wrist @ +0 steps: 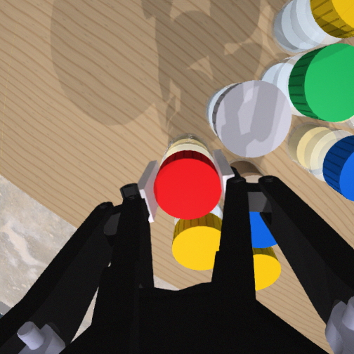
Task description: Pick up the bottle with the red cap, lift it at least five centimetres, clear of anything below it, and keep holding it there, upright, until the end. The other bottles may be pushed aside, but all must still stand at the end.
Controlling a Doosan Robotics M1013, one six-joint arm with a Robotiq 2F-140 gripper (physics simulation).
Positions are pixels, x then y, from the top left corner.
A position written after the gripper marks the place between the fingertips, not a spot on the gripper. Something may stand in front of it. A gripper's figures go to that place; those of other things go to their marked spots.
Labels:
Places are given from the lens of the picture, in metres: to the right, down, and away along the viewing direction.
gripper (186, 167): 0.01, -0.01, 0.20
grey-capped bottle (251, 118): 0.05, -0.04, 0.14
yellow-capped bottle (195, 241): 0.02, 0.06, 0.18
The marked spots on the grey-capped bottle and the yellow-capped bottle are 0.11 m apart.

